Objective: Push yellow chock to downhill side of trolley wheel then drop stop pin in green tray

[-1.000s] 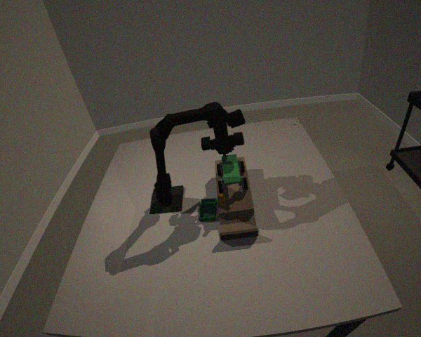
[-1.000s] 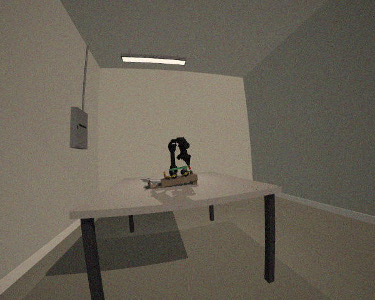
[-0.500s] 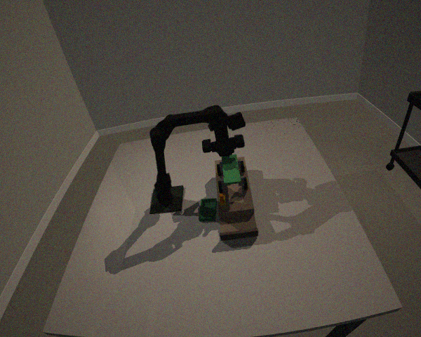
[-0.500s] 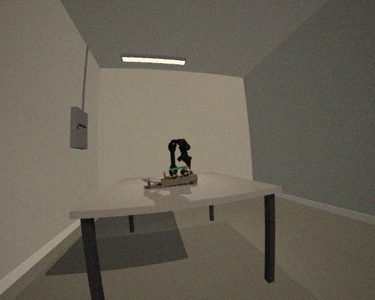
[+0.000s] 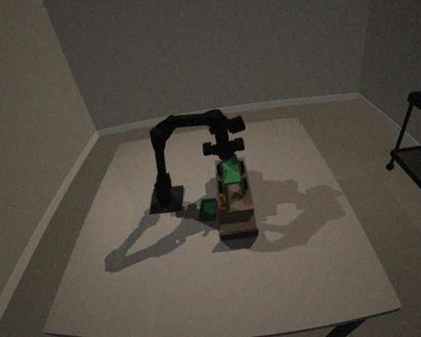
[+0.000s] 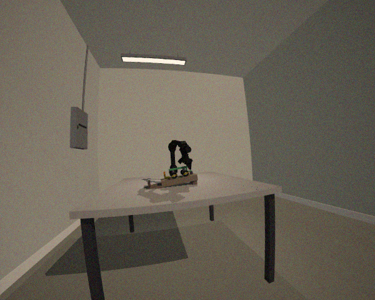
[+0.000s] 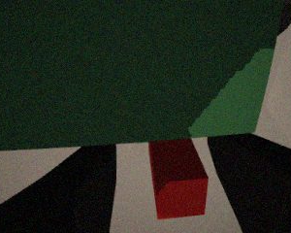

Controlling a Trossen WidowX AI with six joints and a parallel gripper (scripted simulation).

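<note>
Now: gripper tip right at the red-headed stop pin. The rest, counted from my gripper tip: green-topped trolley (11 cm to the right, 2 cm below, 1 cm ahead); then yellow chock (21 cm to the right, 5 cm below, 5 cm behind); then wooden ramp (12 cm to the right, 8 cm below, 1 cm ahead).
</note>
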